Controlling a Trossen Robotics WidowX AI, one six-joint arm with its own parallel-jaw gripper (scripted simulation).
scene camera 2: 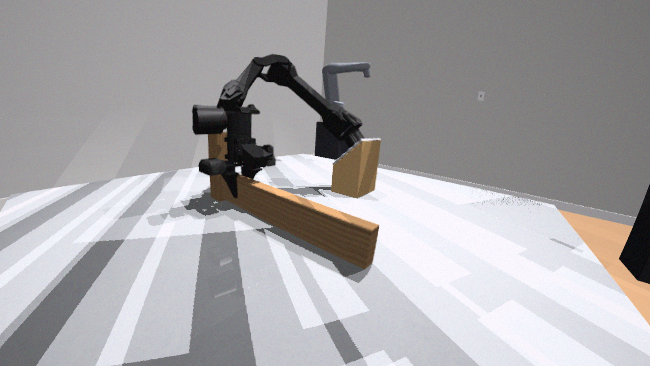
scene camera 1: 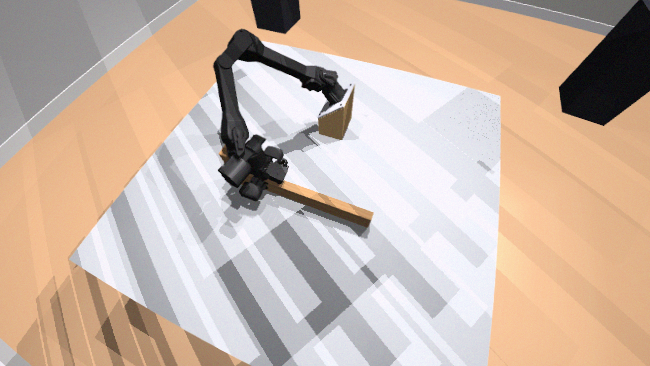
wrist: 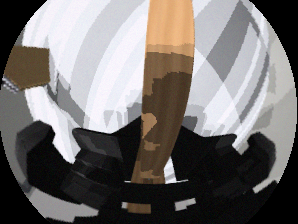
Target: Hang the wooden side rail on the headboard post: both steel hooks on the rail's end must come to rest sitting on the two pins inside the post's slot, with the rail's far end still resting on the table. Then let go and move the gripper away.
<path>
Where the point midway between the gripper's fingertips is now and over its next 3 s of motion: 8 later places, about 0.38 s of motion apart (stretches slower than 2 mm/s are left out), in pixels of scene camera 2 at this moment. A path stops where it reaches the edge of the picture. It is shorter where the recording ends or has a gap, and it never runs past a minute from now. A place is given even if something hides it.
The gripper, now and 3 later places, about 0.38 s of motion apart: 241, 196; 242, 194; 240, 182; 245, 182
</path>
